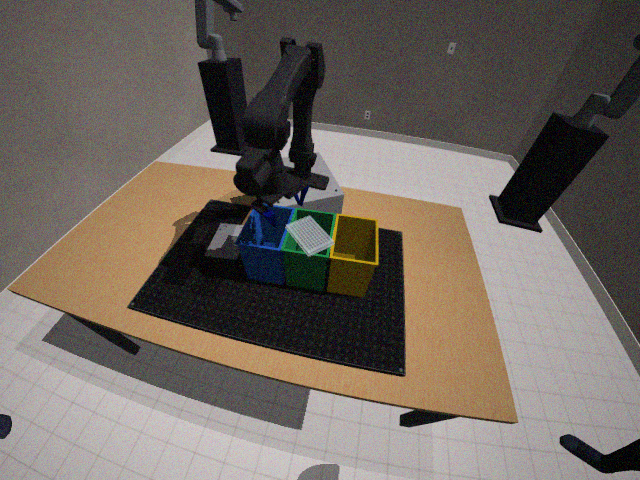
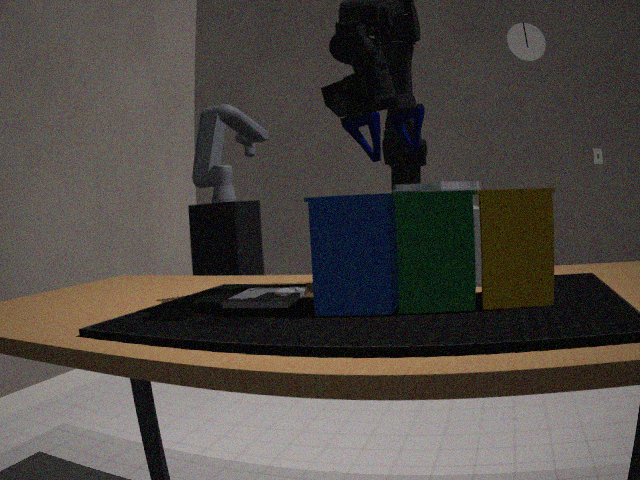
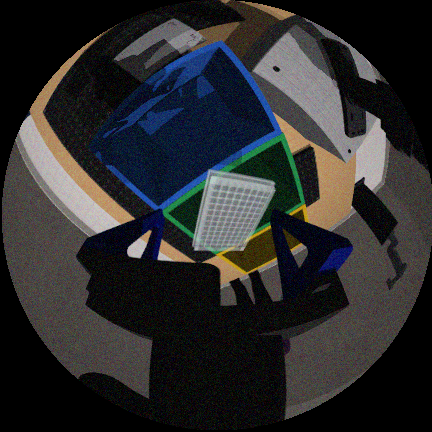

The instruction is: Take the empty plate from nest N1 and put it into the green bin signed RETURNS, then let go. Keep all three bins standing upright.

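Frame: origin at the arm's base, x ahead, y left, z up, level; metres.
Where they show: gripper, fingertip midpoint: [image 1: 287,215] [image 2: 396,157] [image 3: 216,214]; arm's base at its link origin: [image 1: 302,178] [image 3: 349,87].
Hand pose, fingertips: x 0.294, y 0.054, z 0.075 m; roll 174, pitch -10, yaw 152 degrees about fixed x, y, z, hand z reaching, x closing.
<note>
Each offset is from my fingertips to the top centre of the thing. Level surfaces: height alone.
The empty plate {0.044 m down, 0.003 m ahead, 0.062 m left} [image 1: 310,235] [image 2: 460,184] [image 3: 235,210], pale with a grid of wells, lies skewed across the top of the green bin {0.059 m down, 0.021 m back, 0.060 m left} [image 1: 306,271] [image 2: 435,253] [image 3: 272,160], at rim level and not down inside. Its corners overlap the bin's rim. My gripper [image 1: 283,206] [image 2: 395,153] [image 3: 216,214] is open, above the bins and apart from the plate. The green bin stands upright between the blue bin {0.059 m down, 0.006 m back, 0.070 m right} [image 1: 263,266] [image 2: 353,253] [image 3: 175,125] and the yellow bin {0.059 m down, 0.034 m back, 0.191 m left} [image 1: 348,276] [image 2: 516,248] [image 3: 265,250], both upright. The RETURNS sign cannot be read.
A low grey nest block {0.224 m down, 0.045 m back, 0.266 m right} [image 1: 224,240] [image 2: 263,298] sits left of the blue bin; its label is unreadable. The bins stand on a black mat {0.238 m down} [image 1: 289,315] [image 2: 361,335] on the wooden table {0.251 m down} [image 1: 444,310]. The robot's pale base [image 1: 328,193] [image 3: 305,85] is behind the bins.
</note>
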